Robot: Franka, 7 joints.
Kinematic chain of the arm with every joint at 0, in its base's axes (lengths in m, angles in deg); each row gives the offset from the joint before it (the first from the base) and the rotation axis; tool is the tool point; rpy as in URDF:
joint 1: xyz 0 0 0.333 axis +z
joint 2: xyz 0 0 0 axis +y
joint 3: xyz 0 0 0.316 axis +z
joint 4: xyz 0.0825 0 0 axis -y
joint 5: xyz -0.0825 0 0.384 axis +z
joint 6: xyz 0 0 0 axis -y
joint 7: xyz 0.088 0 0 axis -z
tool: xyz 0 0 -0.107 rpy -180 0 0
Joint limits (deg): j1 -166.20..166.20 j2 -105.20..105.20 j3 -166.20..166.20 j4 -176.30..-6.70 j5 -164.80..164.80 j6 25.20..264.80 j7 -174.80..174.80
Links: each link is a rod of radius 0.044 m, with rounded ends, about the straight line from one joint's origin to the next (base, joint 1, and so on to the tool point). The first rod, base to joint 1, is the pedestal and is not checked.
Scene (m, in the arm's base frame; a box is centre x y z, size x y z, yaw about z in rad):
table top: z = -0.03
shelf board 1: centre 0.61 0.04 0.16 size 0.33 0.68 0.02 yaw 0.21
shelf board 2: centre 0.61 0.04 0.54 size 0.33 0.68 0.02 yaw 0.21
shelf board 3: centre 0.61 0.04 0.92 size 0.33 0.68 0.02 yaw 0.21
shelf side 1: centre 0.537 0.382 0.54 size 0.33 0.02 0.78 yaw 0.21
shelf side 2: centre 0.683 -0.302 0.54 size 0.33 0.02 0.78 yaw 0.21
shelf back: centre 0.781 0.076 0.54 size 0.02 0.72 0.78 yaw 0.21
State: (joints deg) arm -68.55 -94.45 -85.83 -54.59 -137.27 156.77 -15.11
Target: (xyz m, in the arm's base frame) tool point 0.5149 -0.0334 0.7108
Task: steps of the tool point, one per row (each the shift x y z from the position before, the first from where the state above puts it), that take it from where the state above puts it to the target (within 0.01 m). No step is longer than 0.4 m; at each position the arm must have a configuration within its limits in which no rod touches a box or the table.
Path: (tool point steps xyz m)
1: -0.0339 -0.2352 0.2639
2: 0.1215 -0.2628 0.2138
3: 0.2637 -0.2024 0.1262
4: 0.3384 -0.0702 0.0176
5: 0.3127 0.0860 -0.0874
6: 0.1916 0.2064 -0.1655

